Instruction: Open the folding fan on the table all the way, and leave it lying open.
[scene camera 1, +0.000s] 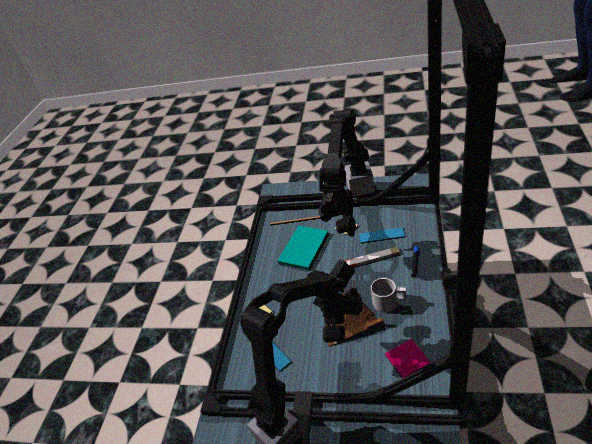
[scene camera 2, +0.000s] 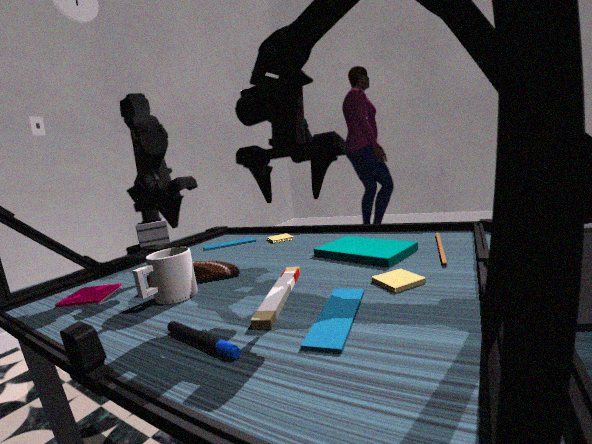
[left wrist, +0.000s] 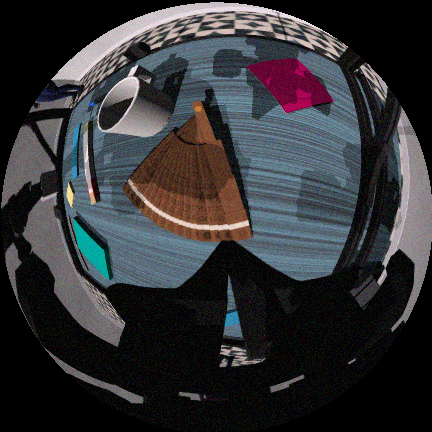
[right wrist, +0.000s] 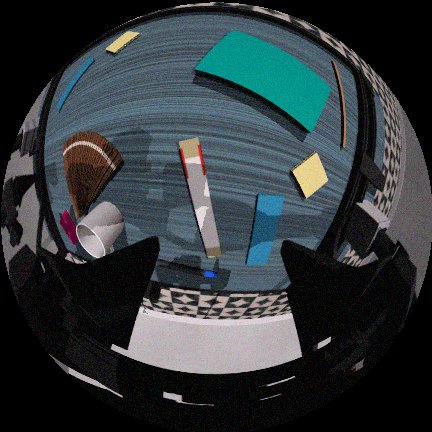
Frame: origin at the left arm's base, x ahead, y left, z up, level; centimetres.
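Seen in the pictures: left gripper, fingertip midpoint: (scene camera 1: 337, 320) (scene camera 2: 175, 227) (left wrist: 226, 245) (right wrist: 37, 175); right gripper, fingertip midpoint: (scene camera 2: 291, 201) (left wrist: 40, 193) (right wrist: 221, 245); left arm's base at its link origin: (scene camera 1: 272, 422) (scene camera 2: 151, 221); right arm's base at its link origin: (scene camera 1: 358, 170) (left wrist: 40, 188) (right wrist: 377, 239).
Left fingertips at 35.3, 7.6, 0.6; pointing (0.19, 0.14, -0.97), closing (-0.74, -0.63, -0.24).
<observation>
Pixels of each thing's top centre, then the offset from my left fingertips to it, as dx, dy, dz. "spot": a spot on its surface instead.
- white mug at a spot on its surface: (left wrist: 135, 107) (scene camera 1: 377, 297) spot: +15.9, -2.7, -2.7
- magenta square at a spot on its surface: (left wrist: 291, 85) (scene camera 1: 401, 356) spot: +6.6, -18.8, -9.7
- white-and-red bar at its top centre: (right wrist: 202, 208) (scene camera 2: 279, 288) (left wrist: 85, 159) (scene camera 1: 369, 257) +32.4, +14.6, -9.1
- dark marker at its top centre: (scene camera 2: 199, 332) (right wrist: 186, 271) (left wrist: 100, 96) (scene camera 1: 415, 259) +40.9, +0.5, -8.9
- blue strip at its top centre: (scene camera 2: 337, 312) (right wrist: 263, 235) (left wrist: 74, 150) (scene camera 1: 381, 234) +44.7, +18.5, -9.9
- teal block at its top centre: (right wrist: 274, 69) (scene camera 2: 364, 245) (left wrist: 87, 248) (scene camera 1: 303, 245) +22.3, +38.9, -8.7
The brown folding fan (scene camera 1: 361, 322) (scene camera 2: 215, 270) (left wrist: 192, 185) (right wrist: 89, 160) lies on the table, partly spread into a wedge. In the left wrist view its pivot end points up the picture, and a plain outer stick runs down its right side to the white-banded rim. My left gripper (scene camera 2: 175, 225) (left wrist: 226, 245) is shut and empty, raised above the table; in the left wrist view its tips show just below the rim's right part. In scene camera 1 the left arm hides part of the fan. My right gripper (scene camera 2: 293, 200) (right wrist: 221, 245) is open and empty, high above the table, away from the fan.
A white mug (scene camera 1: 384, 296) (scene camera 2: 172, 275) (left wrist: 135, 107) stands near the fan's pivot end. A magenta square (scene camera 1: 407, 358) (left wrist: 291, 85), a white-and-red bar (scene camera 2: 278, 300) (right wrist: 201, 200), a dark marker (scene camera 2: 202, 340), a blue strip (scene camera 2: 334, 320) and a teal block (scene camera 1: 303, 246) (right wrist: 265, 77) lie around.
</observation>
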